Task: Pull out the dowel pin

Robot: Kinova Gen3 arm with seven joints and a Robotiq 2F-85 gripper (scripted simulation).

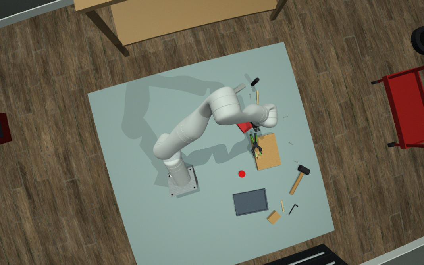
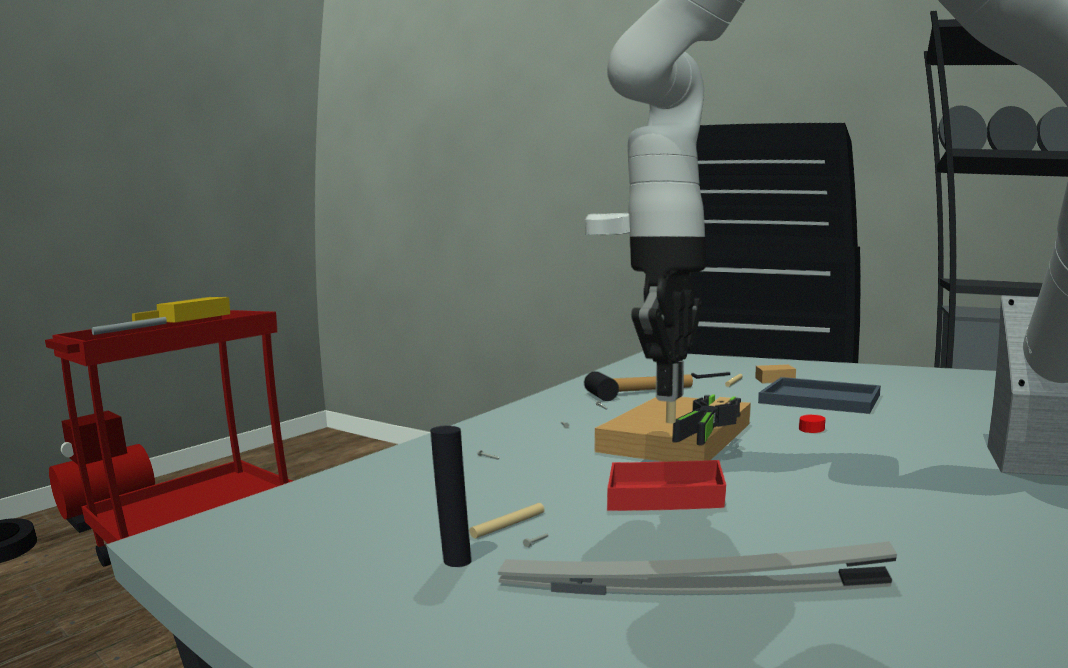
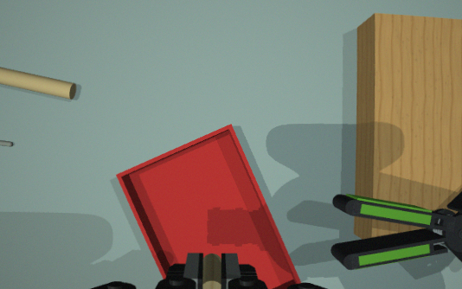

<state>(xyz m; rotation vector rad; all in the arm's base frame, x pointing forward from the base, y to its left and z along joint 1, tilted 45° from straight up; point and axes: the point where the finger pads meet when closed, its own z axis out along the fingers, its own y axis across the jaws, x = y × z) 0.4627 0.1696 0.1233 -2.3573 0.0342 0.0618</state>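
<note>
Right now the red tray is 120 mm below my hand. From my hand the other things lie so: dowel pin: 20 mm below; then small wooden block: 210 mm to the right, 80 mm below; then dowel: 130 mm to the left, 120 mm below, 110 mm ahead.
</note>
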